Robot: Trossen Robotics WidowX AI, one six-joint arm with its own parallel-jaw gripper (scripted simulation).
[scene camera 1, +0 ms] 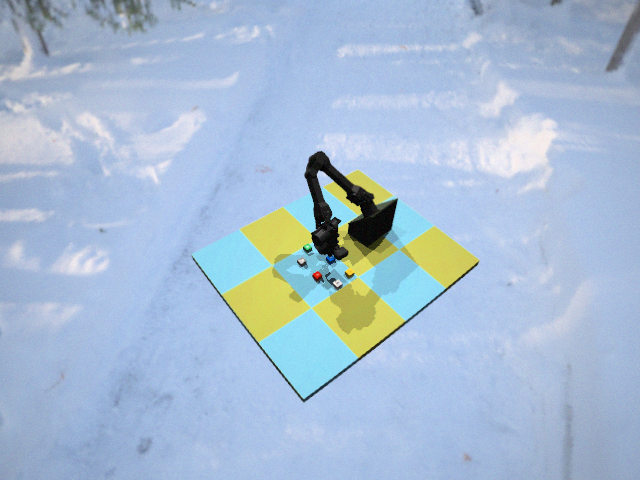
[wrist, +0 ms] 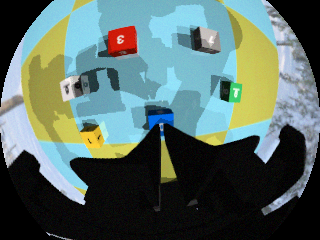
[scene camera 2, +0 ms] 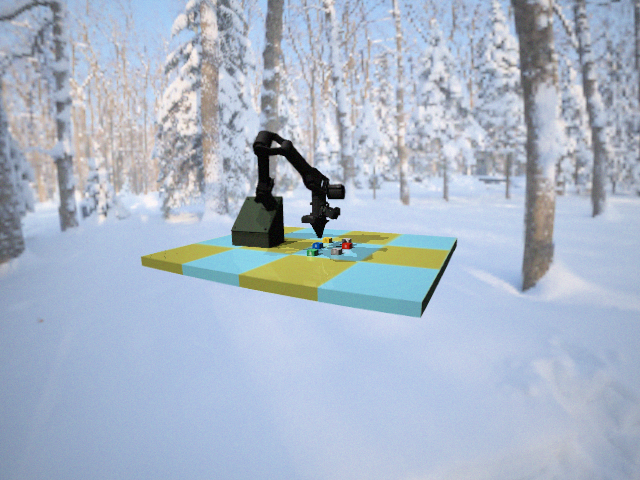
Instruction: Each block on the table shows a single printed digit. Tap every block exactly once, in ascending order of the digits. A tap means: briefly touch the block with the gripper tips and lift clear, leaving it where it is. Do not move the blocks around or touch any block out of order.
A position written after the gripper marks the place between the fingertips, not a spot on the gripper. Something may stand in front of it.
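Scene camera 2 shows the gripper (scene camera 2: 319, 238), which is shut and holds nothing. In the wrist view, the gripper (wrist: 161, 127) appears again, together with a red block (wrist: 122, 41).
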